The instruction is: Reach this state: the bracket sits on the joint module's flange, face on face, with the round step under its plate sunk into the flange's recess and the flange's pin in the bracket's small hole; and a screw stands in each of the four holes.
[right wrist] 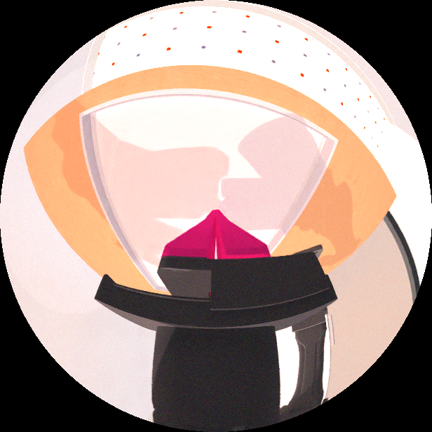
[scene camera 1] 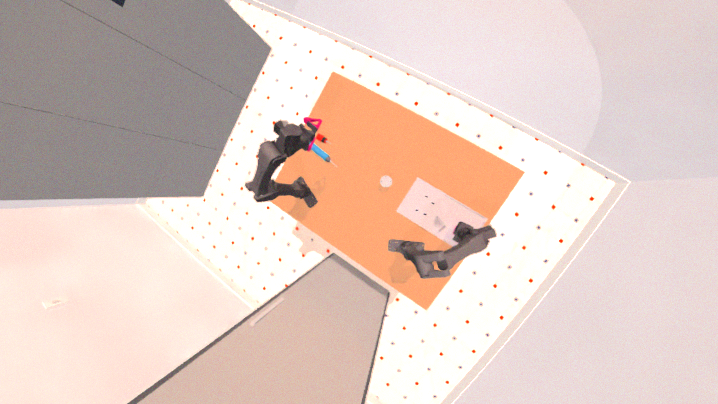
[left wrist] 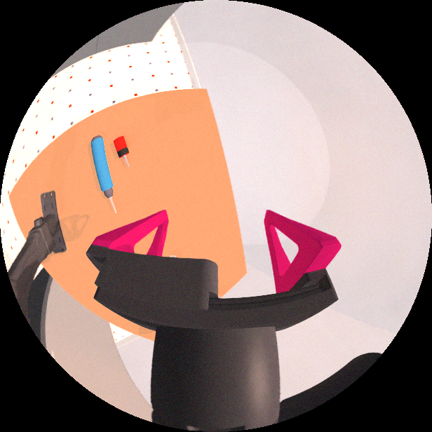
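Pixels of known places: left gripper, fingertip midpoint: (scene camera 1: 317, 128); right gripper, fingertip midpoint: (scene camera 1: 456, 229); left arm's base, origin of the base link: (scene camera 1: 305, 192); right arm's base, origin of the base link: (scene camera 1: 406, 246).
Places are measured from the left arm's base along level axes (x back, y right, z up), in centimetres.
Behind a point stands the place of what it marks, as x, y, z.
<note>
The joint module (scene camera 1: 385, 181) {-44.5, 23.7, 5.4} shows as a small pale disc on the orange mat in scene camera 1; its recess and pin are too small to make out. The bracket (scene camera 1: 439, 223) {-55.5, 58.6, 0.4} is a small grey piece on the white tray (scene camera 1: 407, 205) {-46.8, 41.1, 0.4} (right wrist: 86, 150), apart from the module; I cannot make it out in the right wrist view. Several small dark screws (scene camera 1: 426, 196) {-57.9, 42.6, 1.1} show towards the tray's left end. My right gripper (scene camera 1: 456, 229) {-61.0, 65.4, 1.5} (right wrist: 215, 215) is shut and empty over the tray, just right of the bracket in scene camera 1. My left gripper (scene camera 1: 315, 134) {-35.5, -8.4, 36.3} (left wrist: 215, 215) is open and empty, above the mat's left edge.
A blue screwdriver (scene camera 1: 320, 152) {-22.7, -12.6, 3.9} (left wrist: 102, 165) and a short red-and-black screwdriver (scene camera 1: 321, 138) {-27.7, -19.4, 3.2} (left wrist: 121, 146) lie near the left gripper on the orange mat (scene camera 1: 371, 115) {-58.9, -12.8, 0.0} (left wrist: 185, 150) (right wrist: 60, 175). A white perforated table top surrounds the mat. Grey cabinets stand at the left and below.
</note>
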